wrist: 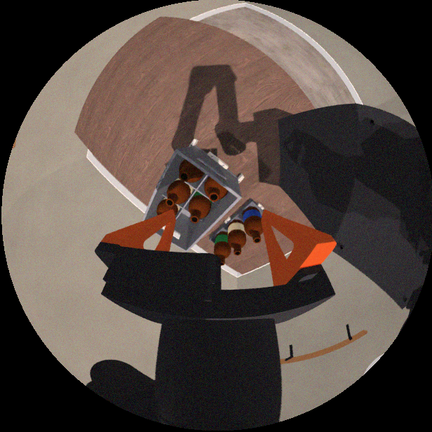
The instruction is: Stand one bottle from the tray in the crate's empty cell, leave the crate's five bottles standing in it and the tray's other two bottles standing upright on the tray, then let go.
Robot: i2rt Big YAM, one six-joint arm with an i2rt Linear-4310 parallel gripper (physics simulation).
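Note:
A grey divided crate (220,175) stands left of centre in the wrist view. It holds five brown bottles, among them one at the far end (190,171), one at the right (215,189) and one in the middle (200,206). Its near right corner cell is empty. A small grey tray (255,204) beside it bears three upright brown bottles in a row: blue-banded (253,222), cream-banded (236,234) and green-banded (222,246). My gripper (218,214) is open and empty, high above them, its orange fingers spread wide. The left finger partly hides the crate's near left bottle (166,207).
The crate and tray stand on a brown wooden table (135,90) with a pale edge. A greyish surface (280,45) with a white rim lies beyond it. The arm's dark links (350,165) fill the right side, and its shadow falls on the table beyond the crate.

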